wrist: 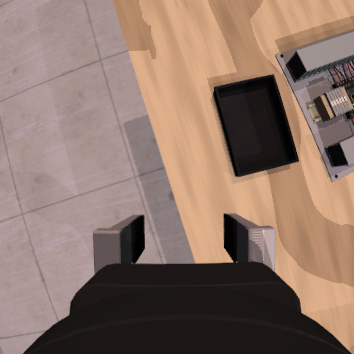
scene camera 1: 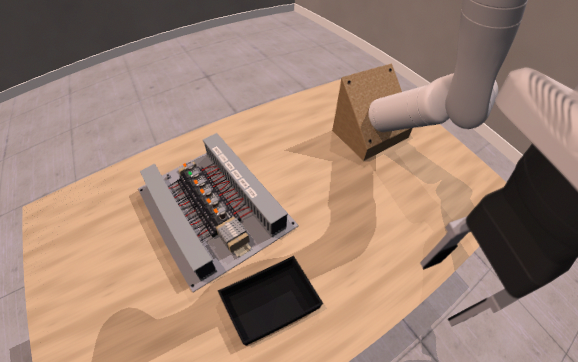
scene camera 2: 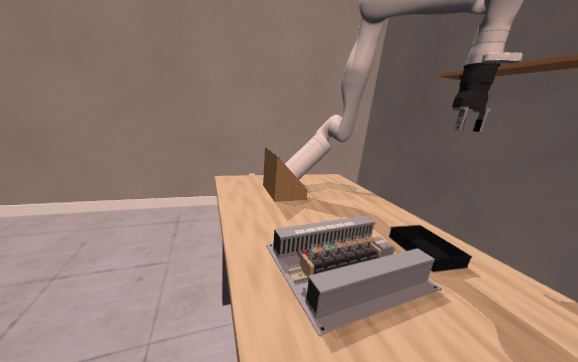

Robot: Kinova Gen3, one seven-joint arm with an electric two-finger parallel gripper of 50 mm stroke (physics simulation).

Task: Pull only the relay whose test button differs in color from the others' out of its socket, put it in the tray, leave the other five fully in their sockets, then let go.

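Where they show: gripper, fingertip midpoint: (wrist: 183, 231) (scene camera 1: 444, 289) (scene camera 2: 467, 130); arm's base, link origin: (scene camera 1: 381, 115) (scene camera 2: 290, 172).
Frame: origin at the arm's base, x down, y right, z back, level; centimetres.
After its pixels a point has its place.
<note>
The relay with the green test button (scene camera 1: 190, 173) {x 2.3, y 1.3, z -51.4 cm} (scene camera 2: 330, 246) {x 2.3, y 1.5, z -51.5 cm} sits in the row of six, second from one end; the other five buttons are orange. All appear seated, though sockets are too small to judge closely. In the wrist view, the relay row is mostly cut off at the right edge. The black tray (scene camera 1: 283, 322) {x 5.7, y -35.7, z -44.8 cm} (scene camera 2: 452, 262) {x 7.0, y -30.8, z -53.2 cm} (wrist: 285, 125) {x 6.2, y -25.2, z -44.1 cm} stands beside the panel plate (scene camera 1: 257, 245) {x 9.0, y -17.8, z -42.7 cm} (scene camera 2: 370, 309) {x 8.9, y -3.2, z -62.4 cm} (wrist: 320, 135) {x 8.9, y -17.4, z -41.6 cm}, and holds nothing visible. My gripper (scene camera 1: 437, 295) {x -24.1, y -45.2, z -33.7 cm} (scene camera 2: 468, 130) {x -24.1, y -45.2, z -33.7 cm} (wrist: 183, 231) {x -24.1, y -45.2, z -33.7 cm} is open and empty, high above the table's edge, away from tray and relays.
Grey wire ducts (scene camera 1: 177, 225) {x 2.9, y -10.5, z -57.2 cm} (scene camera 2: 372, 275) {x 2.9, y -3.7, z -60.4 cm} flank the relays, with red and black wires between. A terminal block (scene camera 1: 232, 234) {x 4.6, y -15.7, z -47.1 cm} (wrist: 334, 103) {x 4.6, y -15.5, z -46.5 cm} stands at the row's tray end. The wooden wedge (scene camera 1: 352, 115) {x -1.1, y 1.5, z -9.0 cm} (scene camera 2: 285, 187) {x 3.4, y 3.8, z -9.3 cm} carries the arm's base. A shelf (scene camera 2: 540, 65) is on the wall.
</note>
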